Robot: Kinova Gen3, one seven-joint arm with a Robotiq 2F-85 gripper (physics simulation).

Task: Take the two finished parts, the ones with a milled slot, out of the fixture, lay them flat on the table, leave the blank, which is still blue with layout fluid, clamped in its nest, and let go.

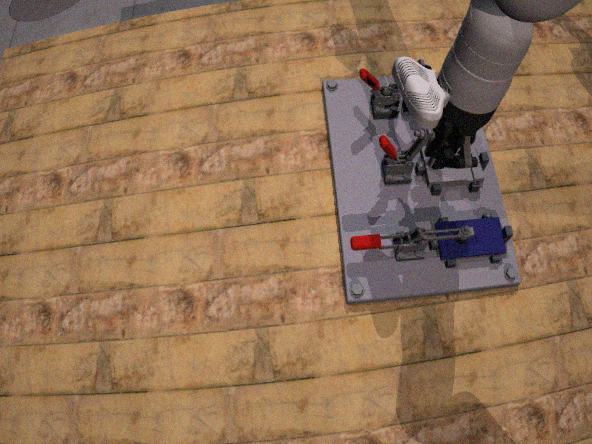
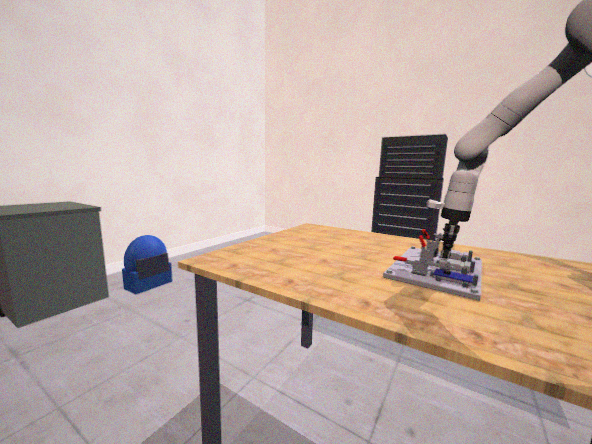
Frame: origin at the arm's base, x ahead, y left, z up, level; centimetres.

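Seen in the pictures: gripper, fingertip midpoint: point(image 1: 433, 160) point(image 2: 444, 258).
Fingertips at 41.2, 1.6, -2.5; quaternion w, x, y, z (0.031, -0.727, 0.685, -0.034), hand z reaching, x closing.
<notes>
Offsets run from my fingertips to a thing's top centre, as dx, dy, dz. "spot": to the spot under its first point. Level surfaces: height alone.
A grey fixture plate @(+1.8, +0.1, -2.8) point(image 1: 353, 200) point(image 2: 406, 276) lies on the wooden table @(dz -4.3) point(image 1: 166, 215) point(image 2: 310, 267). Its front nest holds the blue blank @(-3.2, +11.2, -1.2) point(image 1: 483, 239) point(image 2: 451, 276), and a toggle clamp with a flat red handle @(spot: +10.9, +11.1, +0.9) point(image 1: 366, 242) presses on it. The middle clamp @(spot: +6.9, +0.6, +5.5) point(image 1: 388, 146) and the rear clamp @(spot: +7.5, -10.4, +5.5) point(image 1: 369, 78) stand with their red handles raised. My gripper point(image 1: 451, 161) point(image 2: 447, 252) points straight down into the middle nest and is shut on the grey middle part @(-3.0, +0.2, -0.3) point(image 1: 451, 177). The part sits low in its nest. My wrist hides the rear nest and its part.
A black drawer cabinet point(image 2: 410, 181) stands behind the table. A grey cabinet point(image 2: 48, 257) and a blue domed object point(image 2: 145, 262) stand on the floor at the left. Wooden table top lies to the left of and in front of the fixture.
</notes>
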